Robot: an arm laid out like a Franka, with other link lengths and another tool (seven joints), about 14 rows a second.
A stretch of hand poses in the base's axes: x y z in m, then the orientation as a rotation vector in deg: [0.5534, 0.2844, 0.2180, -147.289, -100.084, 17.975]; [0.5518, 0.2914, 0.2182, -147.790, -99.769, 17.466]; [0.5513, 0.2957, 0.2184, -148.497, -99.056, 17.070]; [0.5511, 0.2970, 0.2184, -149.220, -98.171, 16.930]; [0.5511, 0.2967, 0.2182, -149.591, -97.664, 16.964]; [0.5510, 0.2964, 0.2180, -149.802, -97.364, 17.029]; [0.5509, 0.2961, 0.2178, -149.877, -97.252, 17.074]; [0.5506, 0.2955, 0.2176, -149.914, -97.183, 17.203]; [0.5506, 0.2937, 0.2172, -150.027, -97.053, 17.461]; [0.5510, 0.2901, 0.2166, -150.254, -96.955, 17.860]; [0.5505, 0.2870, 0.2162, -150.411, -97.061, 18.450]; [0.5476, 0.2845, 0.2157, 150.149, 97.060, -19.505]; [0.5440, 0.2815, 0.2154, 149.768, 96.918, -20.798]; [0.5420, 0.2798, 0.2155, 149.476, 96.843, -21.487]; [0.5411, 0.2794, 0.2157, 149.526, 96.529, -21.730]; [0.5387, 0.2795, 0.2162, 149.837, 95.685, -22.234]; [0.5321, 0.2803, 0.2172, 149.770, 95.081, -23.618]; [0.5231, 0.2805, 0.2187, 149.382, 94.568, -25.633]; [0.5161, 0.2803, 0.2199, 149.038, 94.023, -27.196]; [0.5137, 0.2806, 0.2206, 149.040, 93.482, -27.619]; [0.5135, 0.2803, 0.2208, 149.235, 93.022, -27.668]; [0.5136, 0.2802, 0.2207, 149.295, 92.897, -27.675]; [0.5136, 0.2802, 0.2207, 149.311, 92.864, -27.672]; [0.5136, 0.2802, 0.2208, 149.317, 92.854, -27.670]
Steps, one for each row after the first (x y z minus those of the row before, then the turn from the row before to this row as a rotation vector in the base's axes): [-0.0016, 0.0070, 0.0002, 0.006, -0.402, -0.329]; [-0.0005, 0.0043, 0.0002, -0.031, -0.333, -0.615]; [-0.0002, 0.0013, 0.0000, -0.090, -0.170, -0.714]; [0.0000, -0.0003, -0.0002, -0.073, -0.022, -0.395]; [-0.0001, -0.0003, -0.0002, -0.057, 0.012, -0.231]; [-0.0001, -0.0003, -0.0002, -0.028, 0.016, -0.085]; [-0.0003, -0.0006, -0.0002, -0.054, 0.064, -0.049]; [0.0000, -0.0018, -0.0004, -0.138, 0.105, -0.103]; [0.0004, -0.0036, -0.0006, -0.291, 0.104, -0.112]; [-0.0005, -0.0031, -0.0004, -0.403, 0.170, 0.028]; [-0.0029, -0.0025, -0.0005, -0.524, 0.475, 0.110]; [-0.0036, -0.0030, -0.0003, -0.664, 0.580, 0.082]; [-0.0020, -0.0017, 0.0001, -0.412, 0.279, 0.083]; [-0.0009, -0.0004, 0.0002, -0.189, 0.072, -0.174]; [-0.0024, 0.0001, 0.0005, -0.347, 0.171, -0.543]; [-0.0066, 0.0008, 0.0010, -0.689, 0.637, -0.282]; [-0.0090, 0.0002, 0.0015, -0.998, 0.943, -0.113]; [-0.0070, -0.0002, 0.0012, -0.870, 0.687, -0.139]; [-0.0024, 0.0003, 0.0007, -0.377, 0.108, -0.263]; [-0.0002, -0.0003, 0.0002, -0.118, -0.034, -0.303]; [0.0001, -0.0001, -0.0001, -0.026, -0.011, -0.086]; [0.0000, 0.0000, 0.0000, -0.006, -0.006, -0.022]; [0.0000, 0.0000, 0.0001, -0.001, -0.002, -0.007]
